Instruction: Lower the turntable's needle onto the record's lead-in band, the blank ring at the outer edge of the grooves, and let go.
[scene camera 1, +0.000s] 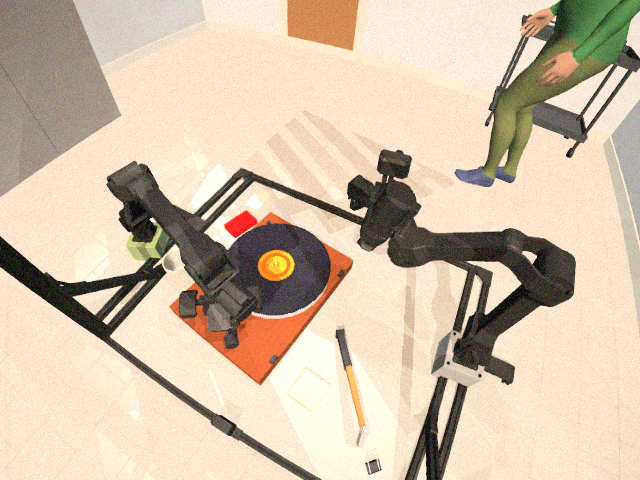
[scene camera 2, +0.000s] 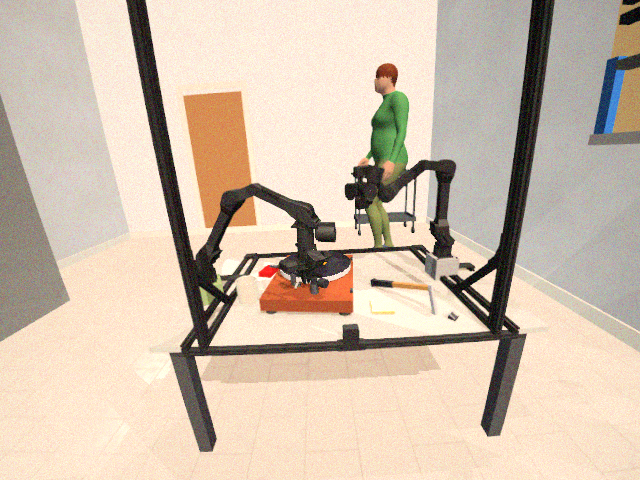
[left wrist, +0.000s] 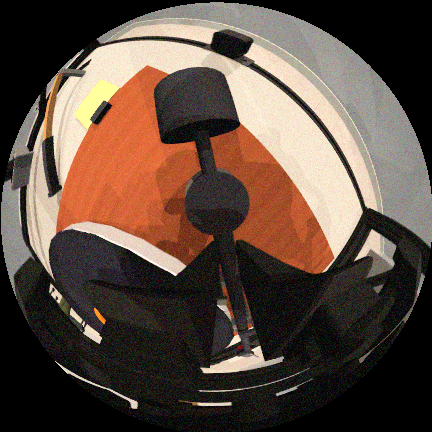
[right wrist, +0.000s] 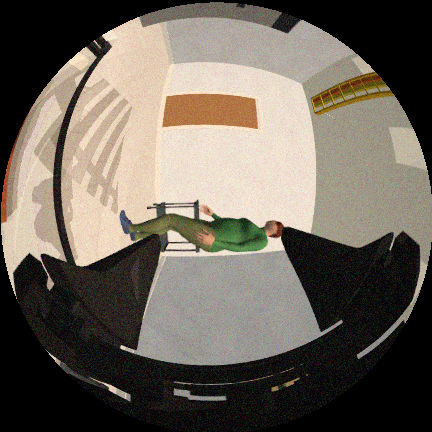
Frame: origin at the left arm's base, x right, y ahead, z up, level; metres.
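Seen in the pictures: left gripper, fingertip midpoint: (scene camera 2: 306, 283); right gripper, fingertip midpoint: (right wrist: 222, 237); left arm's base, link origin: (scene camera 1: 145, 233); right arm's base, link origin: (scene camera 1: 466, 354) (scene camera 2: 442, 255).
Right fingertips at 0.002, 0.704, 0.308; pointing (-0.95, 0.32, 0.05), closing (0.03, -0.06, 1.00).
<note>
Pixels of each thing's top centre, then the offset from my right fingertips to it, as dx, dy, dz. "spot": a spot on its surface instead.
- dark record, top centre: (left wrist: 123, 327) (scene camera 1: 276, 264) (scene camera 2: 315, 262) +0.093, -0.278, -0.293
- black tonearm, top centre: (left wrist: 243, 335) (scene camera 2: 295, 269) +0.200, -0.406, -0.255
- tonearm's head end, surface spot: (left wrist: 246, 347) spot: +0.134, -0.434, -0.267
- red block, top centre: (scene camera 1: 240, 222) (scene camera 2: 269, 269) -0.115, -0.428, -0.365
- pale cup, surface spot: (scene camera 2: 248, 289) spot: +0.132, -0.572, -0.322
- yellow square, surface spot: (left wrist: 95, 100) spot: +0.401, -0.178, -0.375
The orange turntable (scene camera 1: 258, 356) (scene camera 2: 310, 299) (left wrist: 125, 165) carries a dark record (scene camera 1: 305, 248) (scene camera 2: 338, 263) (left wrist: 75, 260) with a yellow-orange label. My left gripper (scene camera 1: 230, 310) (scene camera 2: 310, 276) (left wrist: 226, 246) is low over the turntable, shut on the black tonearm (left wrist: 232, 282), just past its round pivot. The tonearm's head end (left wrist: 246, 347) shows beyond the fingers, beside the record's dark edge in the left wrist view. The needle is too small to see, and its height over the record cannot be told. My right gripper (scene camera 1: 367, 219) (scene camera 2: 361, 188) (right wrist: 222, 237) is open and empty, raised well away from the turntable.
A red block (scene camera 1: 240, 223) (scene camera 2: 268, 271) lies behind the turntable. A pale cup (scene camera 2: 248, 289) and a green block (scene camera 1: 147, 245) stand left of it. A hammer (scene camera 1: 354, 387) (scene camera 2: 408, 284) and a yellow square (left wrist: 95, 100) lie to its right. A black frame (scene camera 2: 273, 349) edges the table.
</note>
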